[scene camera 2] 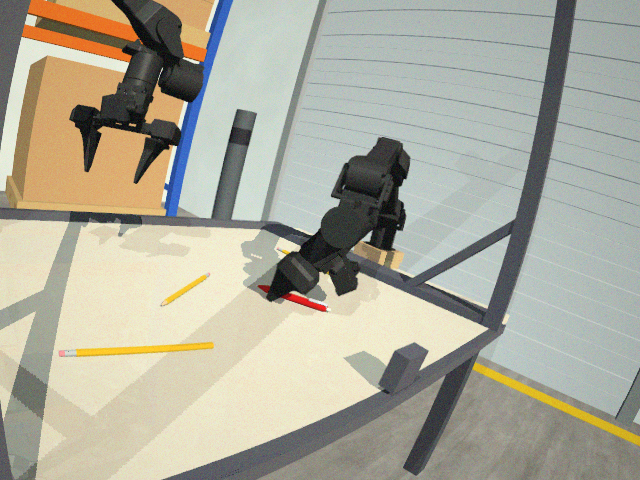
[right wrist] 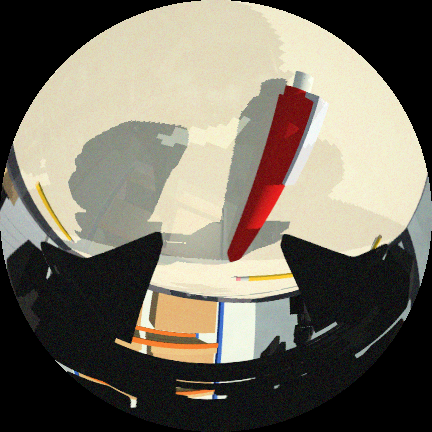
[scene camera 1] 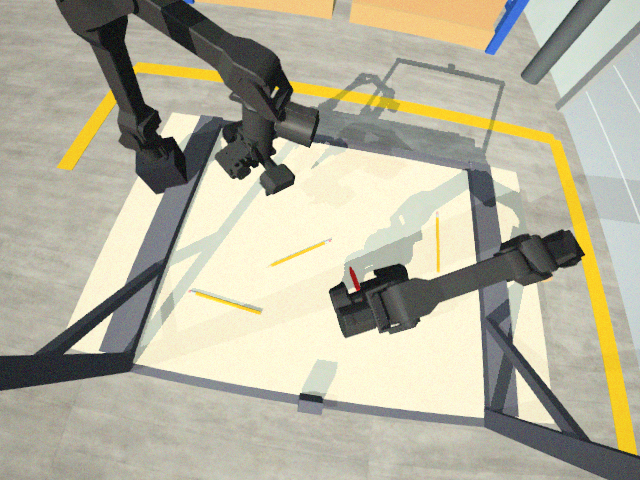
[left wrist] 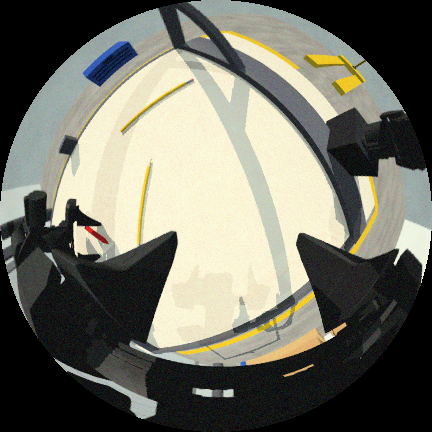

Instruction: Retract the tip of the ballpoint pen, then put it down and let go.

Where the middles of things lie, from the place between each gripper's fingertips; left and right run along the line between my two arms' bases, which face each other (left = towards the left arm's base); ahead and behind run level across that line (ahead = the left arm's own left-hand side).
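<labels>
Tan block (scene camera 2: 391,259): 48 cm to the right of my right hand, 16 cm ahead, 2 cm above. Small grey block (scene camera 2: 405,363): 5 cm to the left of my right hand, 31 cm behind, 3 cm above. Red ballpoint pen (right wrist: 298,115): my right gripper 1 cm to the left of it, 3 cm past it.
Tan block: 77 cm to the right of my left hand, 4 cm ahead, 12 cm below. Small grey block: 24 cm to the right of my left hand, 43 cm behind, 12 cm below. Red ballpoint pen: 30 cm to the right of my left hand, 16 cm behind, 14 cm below.
</labels>
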